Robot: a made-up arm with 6 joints. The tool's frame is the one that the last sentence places.
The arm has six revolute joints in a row. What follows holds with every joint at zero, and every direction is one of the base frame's.
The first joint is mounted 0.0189 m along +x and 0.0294 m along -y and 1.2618 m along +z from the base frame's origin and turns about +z.
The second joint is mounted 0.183 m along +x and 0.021 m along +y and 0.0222 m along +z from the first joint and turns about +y.
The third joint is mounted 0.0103 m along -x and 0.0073 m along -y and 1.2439 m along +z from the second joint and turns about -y.
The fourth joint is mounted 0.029 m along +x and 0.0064 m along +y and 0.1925 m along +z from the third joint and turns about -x.
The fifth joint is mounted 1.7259 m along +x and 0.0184 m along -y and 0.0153 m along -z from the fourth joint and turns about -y.
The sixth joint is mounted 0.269 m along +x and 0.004 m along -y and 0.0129 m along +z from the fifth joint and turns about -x.
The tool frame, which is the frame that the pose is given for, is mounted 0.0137 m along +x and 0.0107 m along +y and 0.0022 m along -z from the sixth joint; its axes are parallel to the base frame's.
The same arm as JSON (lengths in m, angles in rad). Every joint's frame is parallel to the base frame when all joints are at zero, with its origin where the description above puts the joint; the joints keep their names.
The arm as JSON. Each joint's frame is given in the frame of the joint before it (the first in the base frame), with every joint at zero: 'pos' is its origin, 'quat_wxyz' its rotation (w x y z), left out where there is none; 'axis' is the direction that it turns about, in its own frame. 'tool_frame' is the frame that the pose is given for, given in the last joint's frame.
{"length_unit": "m", "angle_unit": "rad", "joints": [{"joint": "joint 1", "pos": [0.0189, -0.0294, 1.2618], "axis": "+z"}, {"joint": "joint 2", "pos": [0.183, 0.021, 0.0222], "axis": "+y"}, {"joint": "joint 3", "pos": [-0.0103, -0.0073, 1.2439], "axis": "-y"}, {"joint": "joint 4", "pos": [0.029, 0.0064, 0.1925], "axis": "-x"}, {"joint": "joint 5", "pos": [1.7259, -0.0184, -0.0153], "axis": "-y"}, {"joint": "joint 6", "pos": [0.269, -0.004, 0.0129], "axis": "-x"}], "tool_frame": {"pos": [0.0137, 0.0107, -0.0022]}}
